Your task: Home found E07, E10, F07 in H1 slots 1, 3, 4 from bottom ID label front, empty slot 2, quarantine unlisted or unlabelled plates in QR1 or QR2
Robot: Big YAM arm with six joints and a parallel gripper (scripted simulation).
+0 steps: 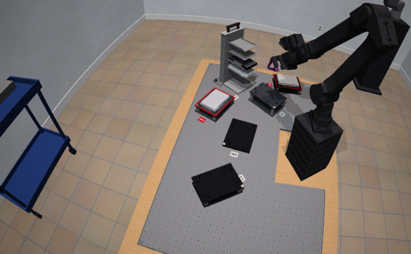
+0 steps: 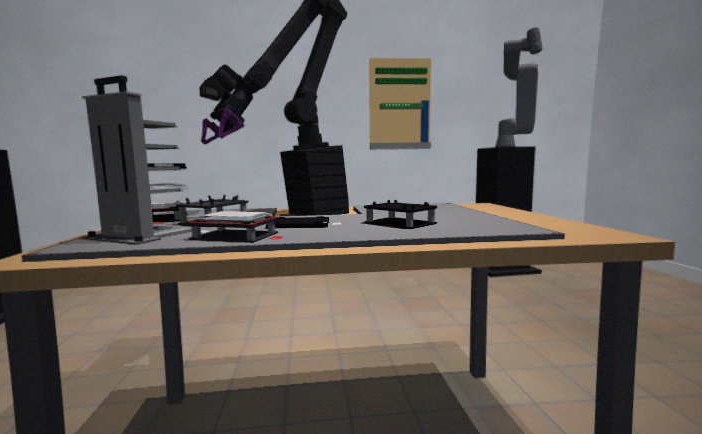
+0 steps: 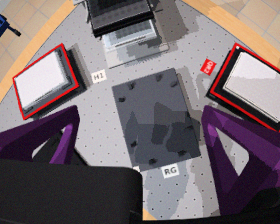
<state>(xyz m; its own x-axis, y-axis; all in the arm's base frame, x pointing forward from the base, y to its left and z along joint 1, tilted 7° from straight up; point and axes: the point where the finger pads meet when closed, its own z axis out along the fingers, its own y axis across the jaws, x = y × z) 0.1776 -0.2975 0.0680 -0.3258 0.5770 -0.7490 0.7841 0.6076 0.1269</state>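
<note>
Right now my hand is 160 mm short of the dark plate, 120 mm to the left of it and 80 mm above it. From my hand the other things lie so: RG label (80 mm behind, 60 mm to the left, 250 mm below); grey plate hotel H1 (220 mm ahead, 170 mm to the right, 90 mm below); regrip nest (10 mm ahead, 10 mm to the right, 190 mm below).
</note>
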